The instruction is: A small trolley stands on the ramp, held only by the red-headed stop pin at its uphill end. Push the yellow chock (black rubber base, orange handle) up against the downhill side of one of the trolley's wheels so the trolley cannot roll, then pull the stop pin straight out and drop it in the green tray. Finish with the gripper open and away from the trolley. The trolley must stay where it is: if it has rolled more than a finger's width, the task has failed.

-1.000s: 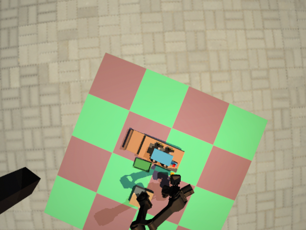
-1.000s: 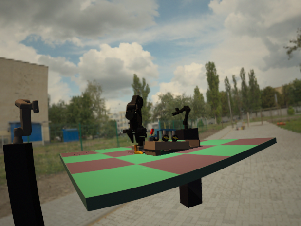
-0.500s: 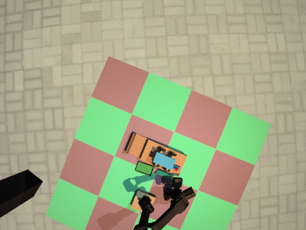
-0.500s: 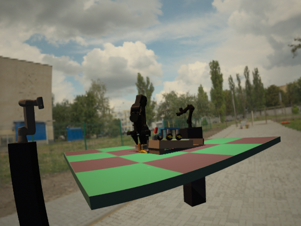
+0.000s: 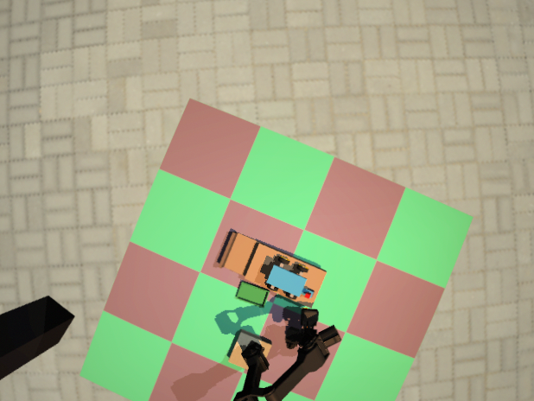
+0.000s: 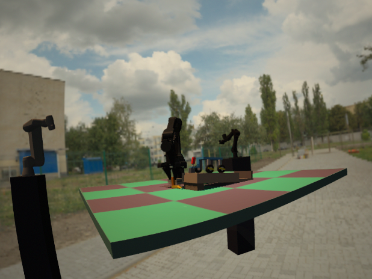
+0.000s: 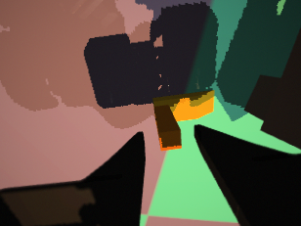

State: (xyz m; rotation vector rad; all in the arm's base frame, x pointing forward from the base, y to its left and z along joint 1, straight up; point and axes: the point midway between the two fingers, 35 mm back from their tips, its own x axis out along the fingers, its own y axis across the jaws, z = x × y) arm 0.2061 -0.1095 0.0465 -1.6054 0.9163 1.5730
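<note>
Right now the yellow chock is 3 cm below my gripper tip, 2 cm ahead of it and 1 cm to the left of it. The rest, counted from my gripper tip: red-headed stop pin (12 cm ahead, 8 cm to the left, 8 cm above); green tray (24 cm to the left, 6 cm below, 3 cm behind); blue trolley (18 cm to the left, 12 cm ahead, 6 cm above).
</note>
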